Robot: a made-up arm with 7 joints.
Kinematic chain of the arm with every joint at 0, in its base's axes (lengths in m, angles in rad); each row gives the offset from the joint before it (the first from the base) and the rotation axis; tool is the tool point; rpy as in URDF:
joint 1: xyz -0.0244 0.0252 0.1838 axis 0 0.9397 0.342
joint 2: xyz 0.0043 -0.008 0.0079 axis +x
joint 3: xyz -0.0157 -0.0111 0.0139 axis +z
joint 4: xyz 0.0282 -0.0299 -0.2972 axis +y
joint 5: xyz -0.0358 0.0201 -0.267 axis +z
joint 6: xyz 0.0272 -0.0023 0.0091 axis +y
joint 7: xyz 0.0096 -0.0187 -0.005 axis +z
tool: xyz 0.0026 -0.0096 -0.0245 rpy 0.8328 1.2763 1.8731
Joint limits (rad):
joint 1: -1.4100..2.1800
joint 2: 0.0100..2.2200
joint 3: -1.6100..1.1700
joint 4: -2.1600..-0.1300
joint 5: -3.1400..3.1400
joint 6: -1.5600..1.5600
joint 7: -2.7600..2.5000
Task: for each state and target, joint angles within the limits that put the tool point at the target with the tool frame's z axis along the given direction. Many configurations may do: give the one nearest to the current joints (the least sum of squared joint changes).
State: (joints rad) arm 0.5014 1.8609 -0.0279 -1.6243 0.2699 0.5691 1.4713
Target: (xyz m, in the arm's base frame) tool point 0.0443 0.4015 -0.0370 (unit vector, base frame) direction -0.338 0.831 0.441
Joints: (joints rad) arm 0.7905 1.5972 -0.2577 -1.3513 0.3908 -0.0541 1.6623
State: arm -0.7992 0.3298 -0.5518 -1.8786 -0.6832 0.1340 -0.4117
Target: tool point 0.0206 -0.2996 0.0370 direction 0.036 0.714 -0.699
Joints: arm -1.3425 0.0108 -1.3889 -2.1326 -1.2261 -0.4248 -1.0243
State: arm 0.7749 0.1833 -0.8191 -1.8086 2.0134 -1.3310 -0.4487
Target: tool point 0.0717 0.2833 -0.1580 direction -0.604 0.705 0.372
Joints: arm 0.4610 1.0649 -0.5507 -1.4754 1.9712 -0.8218 -0.3347
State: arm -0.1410 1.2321 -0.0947 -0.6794 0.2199 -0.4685 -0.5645
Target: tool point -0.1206 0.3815 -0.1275 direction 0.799 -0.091 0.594
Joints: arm 0.8039 1.2787 -0.4572 -1.0467 0.3657 -0.4262 -0.2697
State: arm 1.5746 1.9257 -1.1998 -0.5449 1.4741 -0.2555 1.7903
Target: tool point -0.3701 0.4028 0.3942 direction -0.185 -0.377 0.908
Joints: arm 1.9508 1.3638 -1.2028 -0.3240 1.7344 -0.4811 2.0214
